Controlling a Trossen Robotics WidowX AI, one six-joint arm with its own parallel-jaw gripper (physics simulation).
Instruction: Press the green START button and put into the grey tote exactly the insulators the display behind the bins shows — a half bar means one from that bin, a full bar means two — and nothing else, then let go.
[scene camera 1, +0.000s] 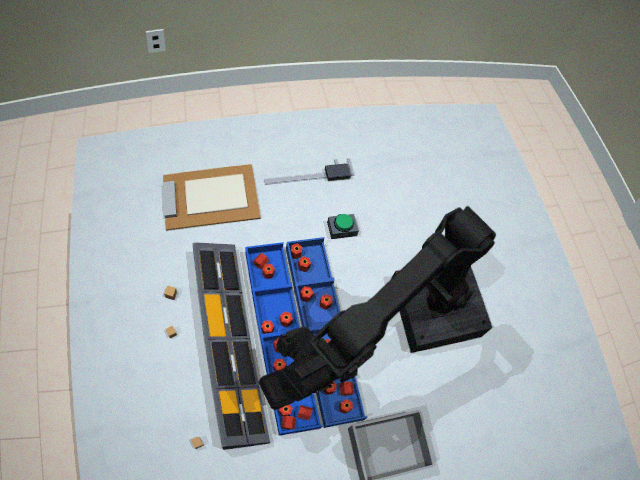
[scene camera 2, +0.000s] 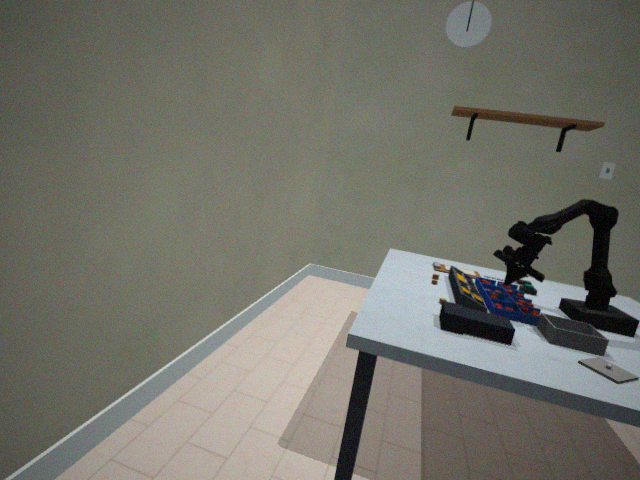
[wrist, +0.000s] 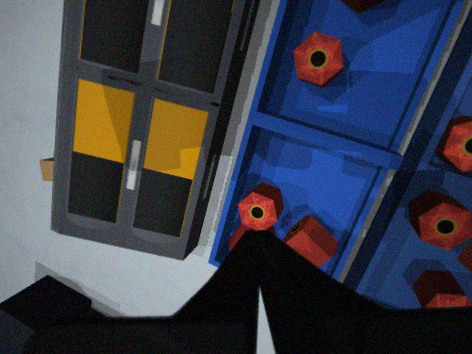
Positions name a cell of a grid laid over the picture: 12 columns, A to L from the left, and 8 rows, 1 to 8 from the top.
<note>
The gripper (scene camera 1: F7) is shut, with nothing in its grasp. Also in view: a grey tote (scene camera 1: H8), a display panel (scene camera 1: E8) and a grey hand tool (scene camera 1: G3).
The gripper also shows in scene camera 2 (scene camera 2: J5) and in the wrist view (wrist: G6). The display panel also shows in the wrist view (wrist: F3).
</note>
